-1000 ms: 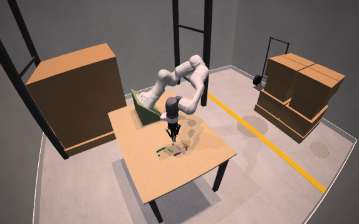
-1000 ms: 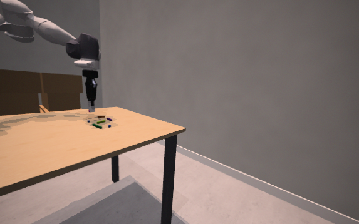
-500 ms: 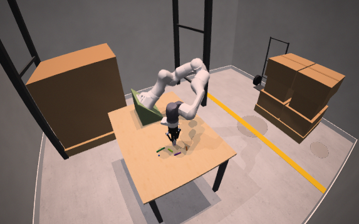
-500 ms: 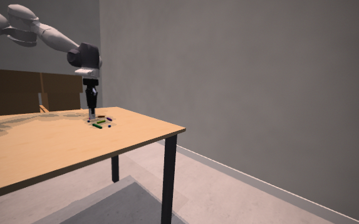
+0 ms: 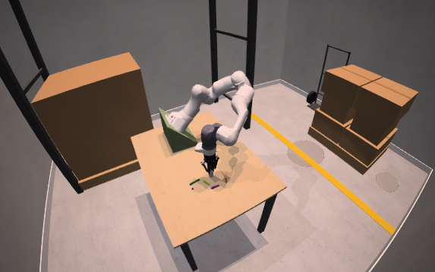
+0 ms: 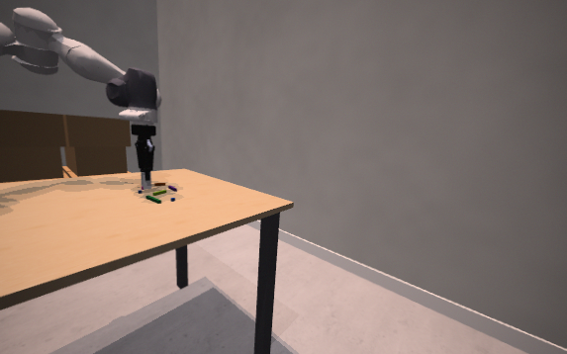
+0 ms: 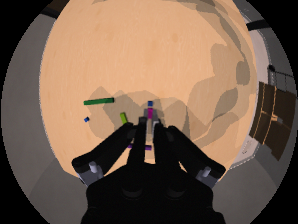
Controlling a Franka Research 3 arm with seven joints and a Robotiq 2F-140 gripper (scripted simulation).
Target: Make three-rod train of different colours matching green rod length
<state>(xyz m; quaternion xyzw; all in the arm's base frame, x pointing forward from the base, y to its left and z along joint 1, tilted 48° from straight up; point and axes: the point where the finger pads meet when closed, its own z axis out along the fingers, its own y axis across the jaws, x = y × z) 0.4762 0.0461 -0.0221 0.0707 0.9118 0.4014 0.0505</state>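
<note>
Now: hand 1 cm past the magenta rod and 3 cm above it. The rest, counted from my hand: orange rod (8 cm ahead, 7 cm to the left, 4 cm below); then lime rod (2 cm ahead, 5 cm to the right, 4 cm below); then purple rod (9 cm ahead, 2 cm to the right, 4 cm below).
</note>
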